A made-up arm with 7 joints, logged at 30 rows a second.
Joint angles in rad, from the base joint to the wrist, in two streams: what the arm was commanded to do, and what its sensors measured. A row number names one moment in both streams.
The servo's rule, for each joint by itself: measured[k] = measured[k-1] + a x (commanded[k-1-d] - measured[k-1]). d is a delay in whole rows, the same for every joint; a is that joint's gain. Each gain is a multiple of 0.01, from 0.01 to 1. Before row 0 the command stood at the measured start. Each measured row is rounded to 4 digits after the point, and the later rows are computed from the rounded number. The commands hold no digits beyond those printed.
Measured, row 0:
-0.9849 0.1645 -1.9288 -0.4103 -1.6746 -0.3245 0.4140
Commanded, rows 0 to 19:
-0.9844 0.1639 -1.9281 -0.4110 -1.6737 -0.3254 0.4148
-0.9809 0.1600 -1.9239 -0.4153 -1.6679 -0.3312 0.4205
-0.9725 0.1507 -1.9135 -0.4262 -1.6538 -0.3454 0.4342
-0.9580 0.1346 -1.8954 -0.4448 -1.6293 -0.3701 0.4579
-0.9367 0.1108 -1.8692 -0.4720 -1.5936 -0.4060 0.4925
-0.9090 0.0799 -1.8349 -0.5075 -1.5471 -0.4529 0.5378
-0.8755 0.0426 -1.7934 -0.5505 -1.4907 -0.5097 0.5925
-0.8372 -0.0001 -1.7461 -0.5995 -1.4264 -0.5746 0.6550
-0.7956 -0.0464 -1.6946 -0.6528 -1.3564 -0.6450 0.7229
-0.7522 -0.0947 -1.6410 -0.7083 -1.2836 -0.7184 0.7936
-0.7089 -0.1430 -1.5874 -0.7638 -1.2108 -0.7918 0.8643
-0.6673 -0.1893 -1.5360 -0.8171 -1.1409 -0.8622 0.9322
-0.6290 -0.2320 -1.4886 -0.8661 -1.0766 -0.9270 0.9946
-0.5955 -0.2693 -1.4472 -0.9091 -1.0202 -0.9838 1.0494
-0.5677 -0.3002 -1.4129 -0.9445 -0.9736 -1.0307 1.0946
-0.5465 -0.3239 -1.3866 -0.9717 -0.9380 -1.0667 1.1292
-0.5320 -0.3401 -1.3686 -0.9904 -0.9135 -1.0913 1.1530
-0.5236 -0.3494 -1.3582 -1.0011 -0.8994 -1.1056 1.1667
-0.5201 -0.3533 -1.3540 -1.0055 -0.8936 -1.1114 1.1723
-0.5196 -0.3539 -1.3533 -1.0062 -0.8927 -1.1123 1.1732
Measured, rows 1 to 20:
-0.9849 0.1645 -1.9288 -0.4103 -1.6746 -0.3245 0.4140
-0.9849 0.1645 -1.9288 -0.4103 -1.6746 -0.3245 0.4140
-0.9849 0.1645 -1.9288 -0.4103 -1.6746 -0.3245 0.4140
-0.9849 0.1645 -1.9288 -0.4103 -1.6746 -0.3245 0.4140
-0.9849 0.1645 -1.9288 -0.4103 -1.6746 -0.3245 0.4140
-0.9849 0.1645 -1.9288 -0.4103 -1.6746 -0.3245 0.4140
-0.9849 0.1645 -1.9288 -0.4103 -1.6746 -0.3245 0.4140
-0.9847 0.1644 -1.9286 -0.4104 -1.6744 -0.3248 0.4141
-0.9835 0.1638 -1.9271 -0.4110 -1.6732 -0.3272 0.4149
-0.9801 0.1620 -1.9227 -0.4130 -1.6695 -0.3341 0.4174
-0.9732 0.1582 -1.9140 -0.4171 -1.6619 -0.3478 0.4227
-0.9619 0.1516 -1.8997 -0.4242 -1.6489 -0.3699 0.4318
-0.9455 0.1416 -1.8790 -0.4350 -1.6296 -0.4014 0.4456
-0.9238 0.1277 -1.8516 -0.4500 -1.6032 -0.4426 0.4647
-0.8970 0.1098 -1.8178 -0.4694 -1.5696 -0.4928 0.4894
-0.8656 0.0879 -1.7784 -0.4932 -1.5291 -0.5506 0.5198
-0.8304 0.0623 -1.7344 -0.5212 -1.4825 -0.6144 0.5554
-0.7927 0.0336 -1.6874 -0.5527 -1.4309 -0.6818 0.5956
-0.7538 0.0024 -1.6390 -0.5871 -1.3758 -0.7504 0.6394
-0.7151 -0.0304 -1.5909 -0.6234 -1.3190 -0.8175 0.6856
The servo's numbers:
d 7
a 0.31 0.14 0.32 0.13 0.19 0.38 0.13

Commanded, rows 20 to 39:
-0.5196 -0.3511 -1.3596 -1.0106 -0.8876 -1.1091 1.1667
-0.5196 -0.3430 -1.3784 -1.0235 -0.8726 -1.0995 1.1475
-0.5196 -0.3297 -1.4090 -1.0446 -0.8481 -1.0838 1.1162
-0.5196 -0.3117 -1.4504 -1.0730 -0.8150 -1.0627 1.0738
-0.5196 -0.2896 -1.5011 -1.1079 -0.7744 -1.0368 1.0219
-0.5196 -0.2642 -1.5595 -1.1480 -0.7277 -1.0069 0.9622
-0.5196 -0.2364 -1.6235 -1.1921 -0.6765 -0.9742 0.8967
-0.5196 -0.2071 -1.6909 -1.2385 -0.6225 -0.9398 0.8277
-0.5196 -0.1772 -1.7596 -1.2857 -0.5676 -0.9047 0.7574
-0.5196 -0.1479 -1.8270 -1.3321 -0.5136 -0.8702 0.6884
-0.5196 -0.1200 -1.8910 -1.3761 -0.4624 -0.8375 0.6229
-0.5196 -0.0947 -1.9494 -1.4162 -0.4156 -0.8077 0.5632
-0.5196 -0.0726 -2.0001 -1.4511 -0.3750 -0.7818 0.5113
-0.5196 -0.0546 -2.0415 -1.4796 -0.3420 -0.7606 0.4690
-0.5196 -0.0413 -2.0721 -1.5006 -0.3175 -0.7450 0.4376
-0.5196 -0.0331 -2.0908 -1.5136 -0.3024 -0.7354 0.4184
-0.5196 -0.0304 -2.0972 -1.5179 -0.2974 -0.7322 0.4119
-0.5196 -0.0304 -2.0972 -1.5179 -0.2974 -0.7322 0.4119
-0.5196 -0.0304 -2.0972 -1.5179 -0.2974 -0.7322 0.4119
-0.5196 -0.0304 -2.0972 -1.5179 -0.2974 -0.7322 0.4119
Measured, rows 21 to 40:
-0.6780 -0.0638 -1.5449 -0.6605 -1.2622 -0.8807 0.7329
-0.6438 -0.0969 -1.5027 -0.6974 -1.2074 -0.9377 0.7799
-0.6136 -0.1287 -1.4655 -0.7331 -1.1562 -0.9867 0.8253
-0.5883 -0.1583 -1.4345 -0.7665 -1.1101 -1.0264 0.8679
-0.5682 -0.1851 -1.4101 -0.7970 -1.0701 -1.0565 0.9067
-0.5533 -0.2086 -1.3921 -0.8241 -1.0366 -1.0774 0.9412
-0.5429 -0.2289 -1.3797 -0.8478 -1.0093 -1.0907 0.9714
-0.5357 -0.2460 -1.3733 -0.8690 -0.9862 -1.0977 0.9968
-0.5307 -0.2596 -1.3749 -0.8891 -0.9646 -1.0984 1.0164
-0.5273 -0.2694 -1.3858 -0.9093 -0.9425 -1.0929 1.0294
-0.5249 -0.2753 -1.4065 -0.9306 -0.9183 -1.0814 1.0352
-0.5233 -0.2773 -1.4368 -0.9536 -0.8910 -1.0645 1.0335
-0.5222 -0.2755 -1.4761 -0.9789 -0.8600 -1.0426 1.0242
-0.5214 -0.2700 -1.5233 -1.0066 -0.8251 -1.0166 1.0076
-0.5208 -0.2612 -1.5769 -1.0367 -0.7866 -0.9874 0.9842
-0.5204 -0.2494 -1.6354 -1.0691 -0.7450 -0.9560 0.9547
-0.5202 -0.2352 -1.6967 -1.1033 -0.7010 -0.9234 0.9201
-0.5200 -0.2191 -1.7589 -1.1388 -0.6557 -0.8908 0.8815
-0.5199 -0.2017 -1.8199 -1.1749 -0.6101 -0.8592 0.8401
-0.5198 -0.1836 -1.8776 -1.2108 -0.5654 -0.8298 0.7974

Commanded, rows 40 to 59:
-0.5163 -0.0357 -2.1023 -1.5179 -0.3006 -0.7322 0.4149
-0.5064 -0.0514 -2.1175 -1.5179 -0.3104 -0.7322 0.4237
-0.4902 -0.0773 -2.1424 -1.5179 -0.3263 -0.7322 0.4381
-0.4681 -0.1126 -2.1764 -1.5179 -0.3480 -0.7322 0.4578
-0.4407 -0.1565 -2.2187 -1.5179 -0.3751 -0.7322 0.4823
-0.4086 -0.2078 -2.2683 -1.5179 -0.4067 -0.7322 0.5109
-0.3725 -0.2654 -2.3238 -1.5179 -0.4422 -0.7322 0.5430
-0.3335 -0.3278 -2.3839 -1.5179 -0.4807 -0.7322 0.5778
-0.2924 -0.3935 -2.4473 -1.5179 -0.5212 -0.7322 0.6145
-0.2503 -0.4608 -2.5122 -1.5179 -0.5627 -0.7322 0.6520
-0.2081 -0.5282 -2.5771 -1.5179 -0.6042 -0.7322 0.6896
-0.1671 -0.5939 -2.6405 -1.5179 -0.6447 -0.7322 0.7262
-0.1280 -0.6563 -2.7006 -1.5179 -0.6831 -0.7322 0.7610
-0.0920 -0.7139 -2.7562 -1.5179 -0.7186 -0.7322 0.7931
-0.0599 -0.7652 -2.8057 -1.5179 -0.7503 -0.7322 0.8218
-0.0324 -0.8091 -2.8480 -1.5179 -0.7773 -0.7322 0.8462
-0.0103 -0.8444 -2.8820 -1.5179 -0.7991 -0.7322 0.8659
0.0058 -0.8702 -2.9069 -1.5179 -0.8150 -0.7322 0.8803
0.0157 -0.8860 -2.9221 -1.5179 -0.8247 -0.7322 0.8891
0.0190 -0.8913 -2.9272 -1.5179 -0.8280 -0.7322 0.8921
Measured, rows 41 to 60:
-0.5197 -0.1655 -1.9300 -1.2457 -0.5230 -0.8035 0.7547
-0.5197 -0.1481 -1.9755 -1.2788 -0.4840 -0.7813 0.7135
-0.5197 -0.1320 -2.0124 -1.3093 -0.4495 -0.7639 0.6751
-0.5197 -0.1178 -2.0395 -1.3364 -0.4206 -0.7519 0.6409
-0.5197 -0.1056 -2.0580 -1.3600 -0.3972 -0.7444 0.6111
-0.5197 -0.0951 -2.0705 -1.3805 -0.3782 -0.7398 0.5852
-0.5197 -0.0860 -2.0790 -1.3984 -0.3628 -0.7369 0.5627
-0.5186 -0.0790 -2.0865 -1.4139 -0.3510 -0.7351 0.5435
-0.5148 -0.0751 -2.0964 -1.4274 -0.3433 -0.7340 0.5279
-0.5072 -0.0754 -2.1111 -1.4392 -0.3401 -0.7333 0.5162
-0.4951 -0.0806 -2.1320 -1.4494 -0.3416 -0.7329 0.5086
-0.4782 -0.0912 -2.1597 -1.4583 -0.3480 -0.7326 0.5052
-0.4566 -0.1075 -2.1945 -1.4660 -0.3592 -0.7324 0.5059
-0.4305 -0.1296 -2.2359 -1.4727 -0.3750 -0.7323 0.5107
-0.4004 -0.1573 -2.2833 -1.4786 -0.3951 -0.7323 0.5194
-0.3669 -0.1904 -2.3358 -1.4837 -0.4191 -0.7323 0.5318
-0.3308 -0.2283 -2.3922 -1.4881 -0.4464 -0.7323 0.5474
-0.2928 -0.2703 -2.4514 -1.4920 -0.4764 -0.7323 0.5659
-0.2538 -0.3156 -2.5119 -1.4954 -0.5084 -0.7323 0.5867
-0.2148 -0.3633 -2.5723 -1.4983 -0.5416 -0.7323 0.6094

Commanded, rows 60 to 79:
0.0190 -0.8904 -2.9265 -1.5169 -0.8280 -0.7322 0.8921
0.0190 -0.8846 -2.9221 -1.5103 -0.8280 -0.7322 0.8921
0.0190 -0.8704 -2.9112 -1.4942 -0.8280 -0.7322 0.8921
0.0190 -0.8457 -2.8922 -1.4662 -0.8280 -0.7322 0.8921
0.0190 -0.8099 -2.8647 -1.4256 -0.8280 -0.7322 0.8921
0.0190 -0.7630 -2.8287 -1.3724 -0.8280 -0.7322 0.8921
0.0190 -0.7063 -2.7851 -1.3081 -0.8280 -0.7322 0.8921
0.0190 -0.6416 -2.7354 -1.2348 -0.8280 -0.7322 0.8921
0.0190 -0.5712 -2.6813 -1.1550 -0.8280 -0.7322 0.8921
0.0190 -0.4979 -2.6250 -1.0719 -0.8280 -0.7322 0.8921
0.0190 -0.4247 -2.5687 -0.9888 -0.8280 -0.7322 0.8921
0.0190 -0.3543 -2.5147 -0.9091 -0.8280 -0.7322 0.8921
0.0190 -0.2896 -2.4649 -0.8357 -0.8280 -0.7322 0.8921
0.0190 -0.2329 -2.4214 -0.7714 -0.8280 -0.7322 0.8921
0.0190 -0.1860 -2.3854 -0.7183 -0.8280 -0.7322 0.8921
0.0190 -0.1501 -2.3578 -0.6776 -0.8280 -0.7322 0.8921
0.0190 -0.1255 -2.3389 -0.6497 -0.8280 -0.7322 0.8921
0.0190 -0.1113 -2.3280 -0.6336 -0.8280 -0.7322 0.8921
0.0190 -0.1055 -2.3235 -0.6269 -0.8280 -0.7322 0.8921
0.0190 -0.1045 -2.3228 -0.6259 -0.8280 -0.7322 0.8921
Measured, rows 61 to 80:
-0.1767 -0.4124 -2.6311 -1.5008 -0.5752 -0.7323 0.6333
-0.1405 -0.4618 -2.6870 -1.5030 -0.6085 -0.7323 0.6578
-0.1070 -0.5104 -2.7385 -1.5049 -0.6406 -0.7323 0.6823
-0.0770 -0.5572 -2.7844 -1.5066 -0.6707 -0.7323 0.7062
-0.0513 -0.6010 -2.8236 -1.5081 -0.6981 -0.7323 0.7288
-0.0305 -0.6409 -2.8551 -1.5094 -0.7222 -0.7323 0.7496
-0.0152 -0.6760 -2.8782 -1.5105 -0.7423 -0.7323 0.7681
-0.0046 -0.7060 -2.8937 -1.5113 -0.7586 -0.7323 0.7842
0.0027 -0.7310 -2.9028 -1.5112 -0.7718 -0.7323 0.7982
0.0078 -0.7505 -2.9055 -1.5090 -0.7825 -0.7323 0.8104
0.0113 -0.7638 -2.9012 -1.5034 -0.7911 -0.7323 0.8210
0.0137 -0.7703 -2.8895 -1.4933 -0.7981 -0.7323 0.8302
0.0153 -0.7693 -2.8700 -1.4776 -0.8038 -0.7323 0.8382
0.0164 -0.7605 -2.8428 -1.4556 -0.8084 -0.7323 0.8452
0.0172 -0.7439 -2.8084 -1.4269 -0.8121 -0.7323 0.8513
0.0178 -0.7197 -2.7677 -1.3916 -0.8151 -0.7323 0.8566
0.0182 -0.6886 -2.7220 -1.3500 -0.8176 -0.7323 0.8612
0.0184 -0.6517 -2.6729 -1.3030 -0.8196 -0.7323 0.8652
0.0186 -0.6101 -2.6223 -1.2518 -0.8212 -0.7323 0.8687
0.0187 -0.5652 -2.5719 -1.1977 -0.8225 -0.7323 0.8717

